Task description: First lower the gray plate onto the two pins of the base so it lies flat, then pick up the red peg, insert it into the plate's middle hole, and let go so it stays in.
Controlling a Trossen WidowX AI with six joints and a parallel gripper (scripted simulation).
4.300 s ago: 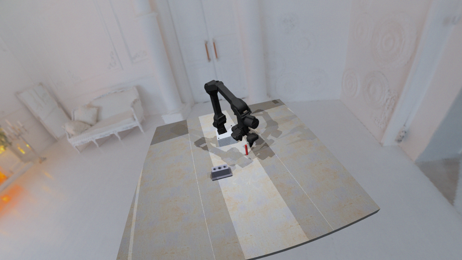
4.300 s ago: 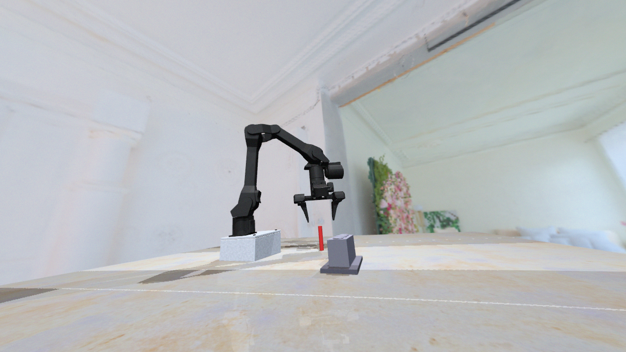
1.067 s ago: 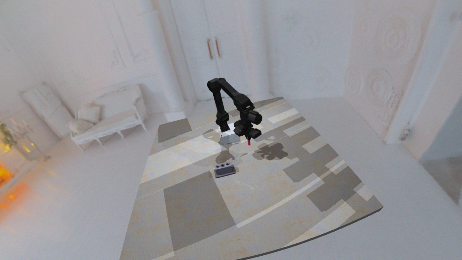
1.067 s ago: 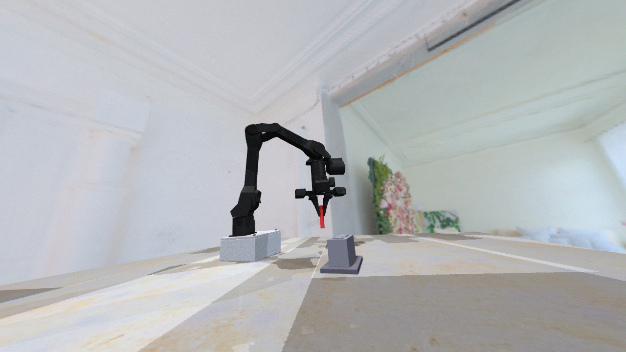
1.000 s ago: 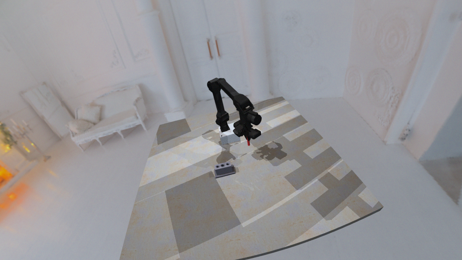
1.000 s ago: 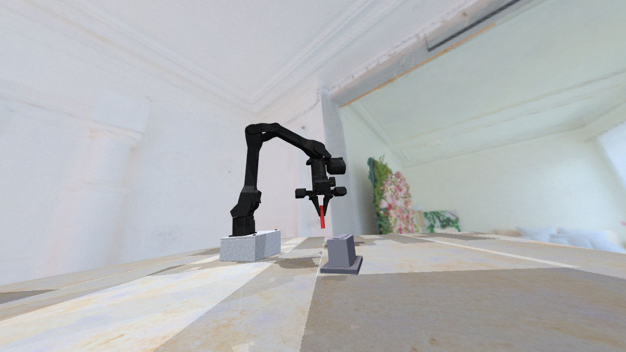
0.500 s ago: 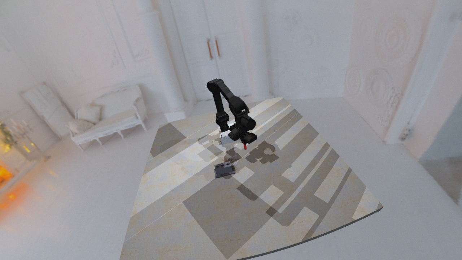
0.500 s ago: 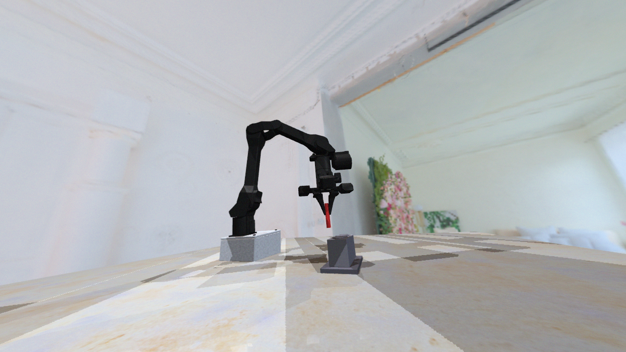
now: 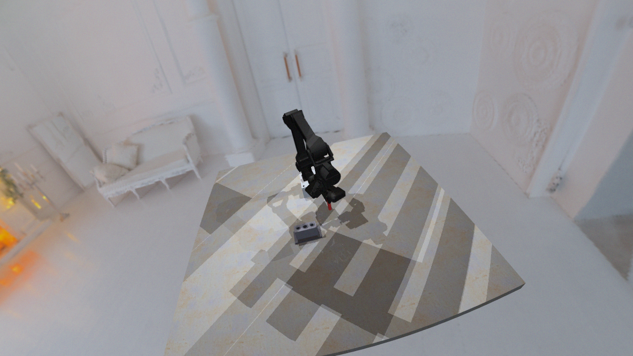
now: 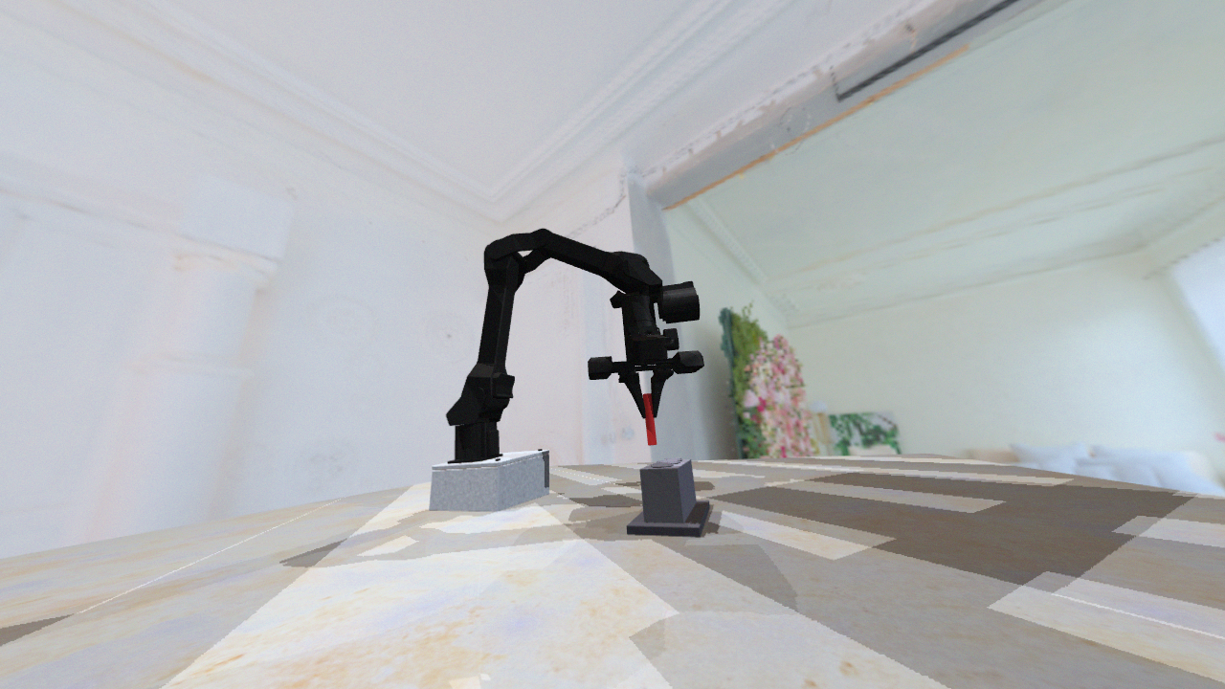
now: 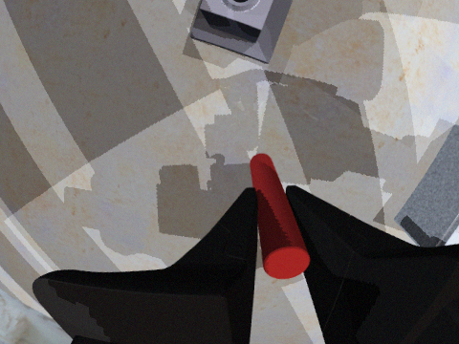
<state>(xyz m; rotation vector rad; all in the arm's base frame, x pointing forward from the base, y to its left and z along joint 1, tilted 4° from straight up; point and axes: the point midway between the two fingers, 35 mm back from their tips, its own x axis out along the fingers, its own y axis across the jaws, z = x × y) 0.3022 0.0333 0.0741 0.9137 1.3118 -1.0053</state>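
The gray plate is 4 cm ahead of my gripper tip, 13 cm to the right of it and 7 cm below it. Also, from my gripper tip: base: 4 cm ahead, 13 cm to the right, 11 cm below; red peg: right at my gripper tip.
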